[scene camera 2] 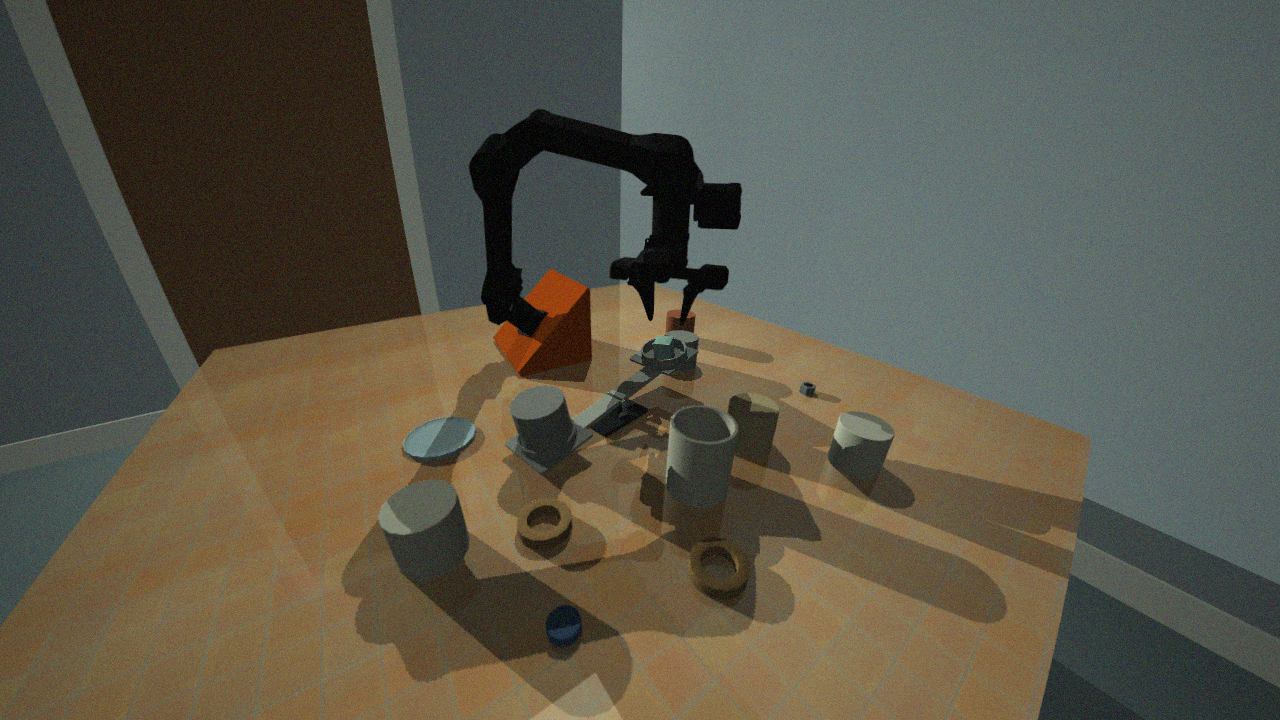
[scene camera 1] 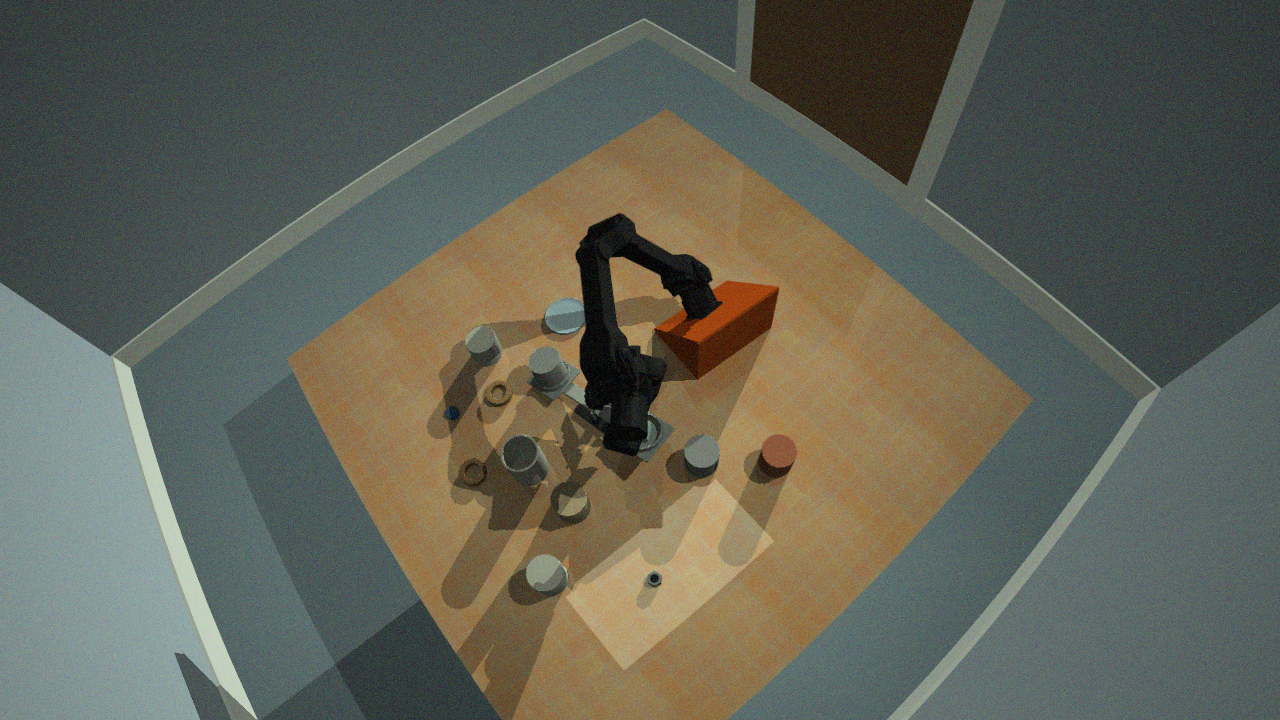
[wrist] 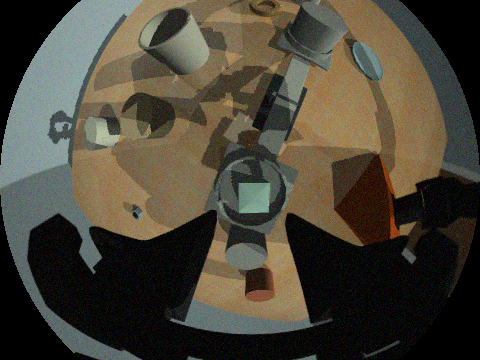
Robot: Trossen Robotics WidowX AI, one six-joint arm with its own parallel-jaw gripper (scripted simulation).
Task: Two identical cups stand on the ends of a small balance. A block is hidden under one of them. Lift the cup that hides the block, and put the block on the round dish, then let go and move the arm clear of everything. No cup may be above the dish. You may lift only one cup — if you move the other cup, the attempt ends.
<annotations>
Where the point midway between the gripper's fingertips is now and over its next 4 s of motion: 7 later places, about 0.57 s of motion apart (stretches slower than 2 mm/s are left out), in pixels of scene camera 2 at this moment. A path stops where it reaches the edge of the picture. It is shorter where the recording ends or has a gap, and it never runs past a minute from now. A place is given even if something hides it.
My gripper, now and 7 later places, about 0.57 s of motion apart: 666, 322; 665, 334; 664, 348; 666, 327; 659, 304; 608, 335; 530, 371; 451, 393
</annotations>
